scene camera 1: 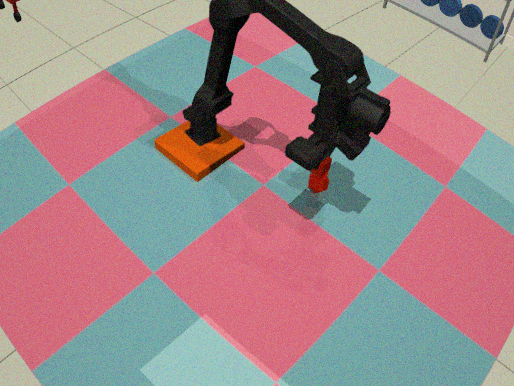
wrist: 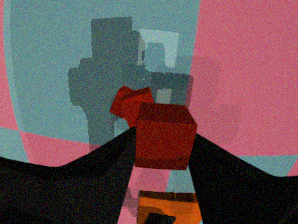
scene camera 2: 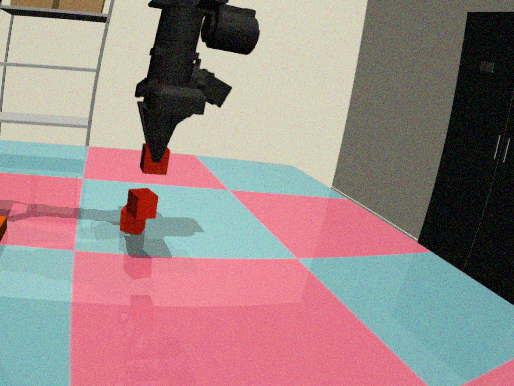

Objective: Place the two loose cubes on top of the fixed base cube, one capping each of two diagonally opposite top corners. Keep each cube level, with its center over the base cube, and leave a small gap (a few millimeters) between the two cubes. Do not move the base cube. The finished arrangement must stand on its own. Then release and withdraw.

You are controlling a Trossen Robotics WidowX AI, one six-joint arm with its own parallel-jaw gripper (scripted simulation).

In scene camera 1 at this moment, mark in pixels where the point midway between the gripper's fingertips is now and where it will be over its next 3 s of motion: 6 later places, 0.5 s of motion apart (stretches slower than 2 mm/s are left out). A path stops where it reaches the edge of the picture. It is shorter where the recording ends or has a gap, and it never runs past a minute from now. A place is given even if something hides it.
My gripper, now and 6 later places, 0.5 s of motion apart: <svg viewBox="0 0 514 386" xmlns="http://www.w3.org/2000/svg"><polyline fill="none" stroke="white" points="319,163 323,157 326,150 327,147 324,155 324,160 323,165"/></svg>
